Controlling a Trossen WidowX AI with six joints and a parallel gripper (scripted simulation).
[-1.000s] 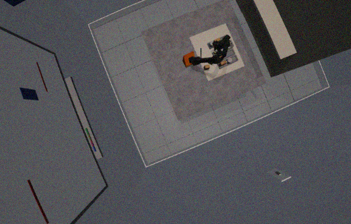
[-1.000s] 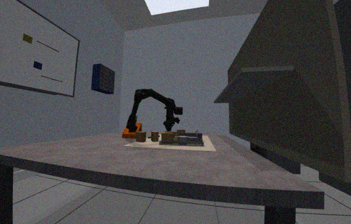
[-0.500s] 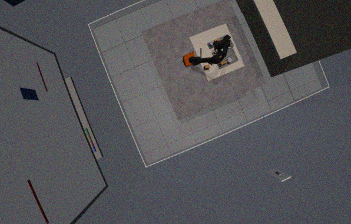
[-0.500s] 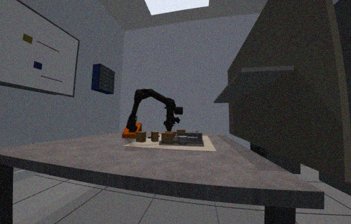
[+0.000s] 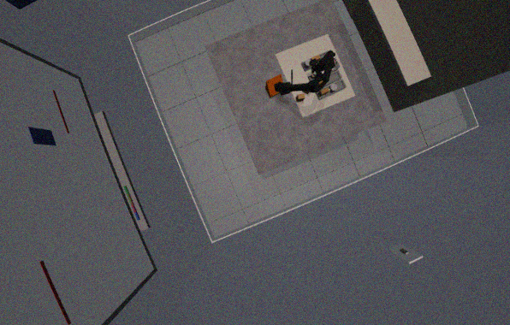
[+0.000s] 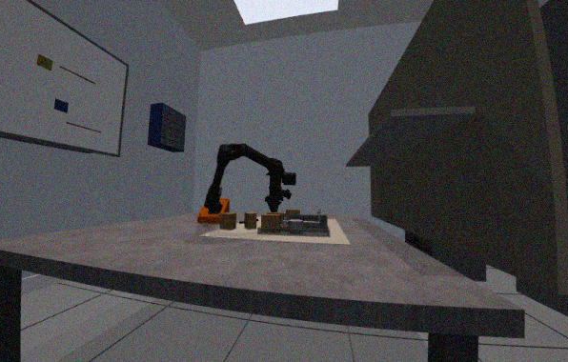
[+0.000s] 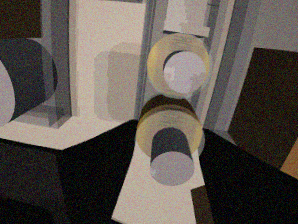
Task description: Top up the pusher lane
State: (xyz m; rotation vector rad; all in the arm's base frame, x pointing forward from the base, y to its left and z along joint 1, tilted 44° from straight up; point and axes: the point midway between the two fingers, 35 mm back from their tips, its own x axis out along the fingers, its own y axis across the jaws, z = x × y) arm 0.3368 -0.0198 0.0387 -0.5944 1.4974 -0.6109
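The pusher plate lies 14 cm ahead of my gripper tip and 3 cm to the left of it.
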